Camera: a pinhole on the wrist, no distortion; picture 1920 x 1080 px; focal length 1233.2 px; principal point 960.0 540.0 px. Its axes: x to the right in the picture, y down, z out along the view. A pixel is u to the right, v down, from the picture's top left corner.
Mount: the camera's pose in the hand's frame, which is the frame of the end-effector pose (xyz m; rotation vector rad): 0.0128 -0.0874 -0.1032 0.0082 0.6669 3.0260
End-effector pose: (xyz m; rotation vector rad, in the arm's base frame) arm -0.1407 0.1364 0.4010 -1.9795 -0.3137 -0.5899
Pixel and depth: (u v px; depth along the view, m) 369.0 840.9 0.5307
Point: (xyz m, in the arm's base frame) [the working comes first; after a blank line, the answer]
In the camera's frame: -0.2543 0.1295 0.5307

0.2077 0.5089 0.3752
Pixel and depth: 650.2 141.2 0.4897
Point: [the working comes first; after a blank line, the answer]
In the camera's frame: -0.1230 -0.1584 0.4897

0.1774 0.2569 0.1818
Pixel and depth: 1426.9 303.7 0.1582
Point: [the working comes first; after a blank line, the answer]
In the camera's frame: 0.0599 -0.0303 0.1582

-0.1660 0.1579 0.3607
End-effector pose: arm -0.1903 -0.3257 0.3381 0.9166 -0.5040 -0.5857
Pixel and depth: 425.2 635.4 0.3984
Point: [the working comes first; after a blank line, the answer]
In the camera's frame: -0.1728 0.0308 0.3984

-0.2106 -0.5879 0.5451
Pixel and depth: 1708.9 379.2 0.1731
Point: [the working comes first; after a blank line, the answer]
In the camera's frame: 0.1051 -0.0226 0.1731

-0.2807 -0.2878 0.3558
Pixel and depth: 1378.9 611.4 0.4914
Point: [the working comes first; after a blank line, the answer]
In the camera's frame: 0.1669 0.0285 0.4914

-0.4968 -0.3861 0.5824
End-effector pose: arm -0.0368 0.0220 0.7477 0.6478 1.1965 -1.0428
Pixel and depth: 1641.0 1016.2 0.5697
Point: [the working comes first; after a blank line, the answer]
In the camera's frame: 0.3146 0.2200 0.5697

0.1425 -0.3351 1.1811
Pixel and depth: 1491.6 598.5 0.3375
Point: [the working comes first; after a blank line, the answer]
In the camera's frame: 0.1455 0.0160 0.3375

0.0918 -0.1001 0.9235
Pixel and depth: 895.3 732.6 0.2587
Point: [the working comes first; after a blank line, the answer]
In the camera's frame: -0.0136 0.0404 0.2587

0.0130 -0.1208 0.7640
